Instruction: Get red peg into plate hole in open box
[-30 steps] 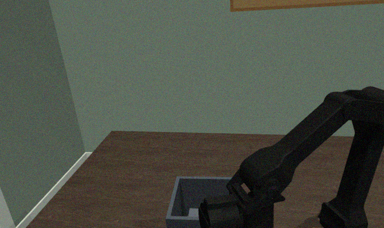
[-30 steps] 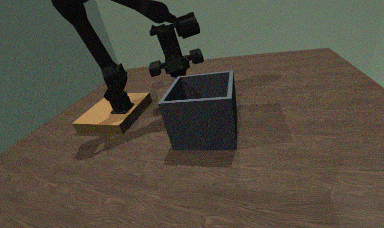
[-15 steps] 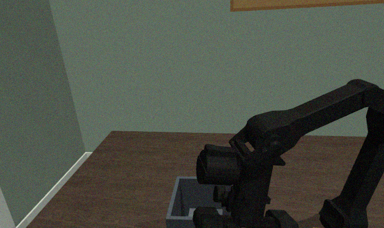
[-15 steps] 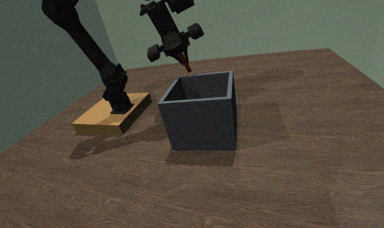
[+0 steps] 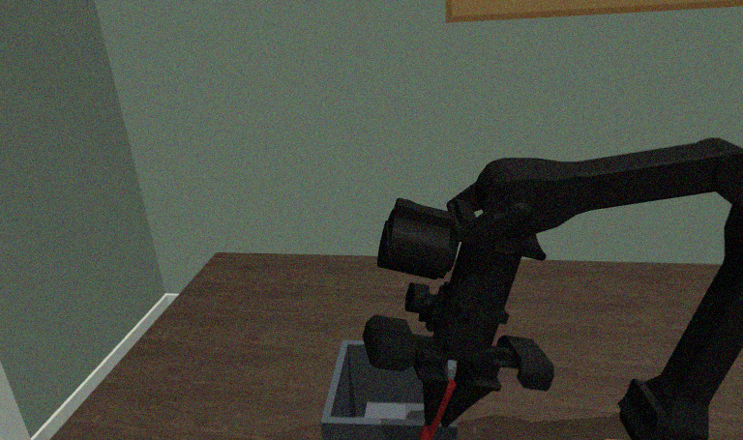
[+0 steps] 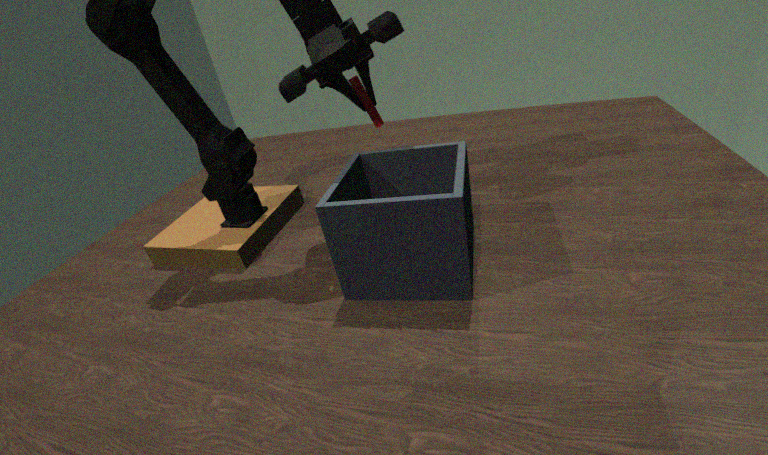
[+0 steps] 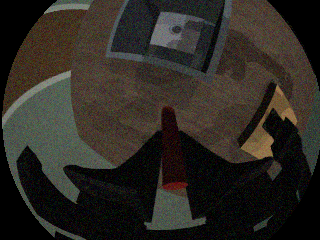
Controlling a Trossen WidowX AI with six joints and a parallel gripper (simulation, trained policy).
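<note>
The light grey plate lies 70 mm ahead of my gripper tip, 120 mm to the right of it and 140 mm below it. From my gripper tip the other things lie so: red peg: 10 mm to the right, 10 mm above.
</note>
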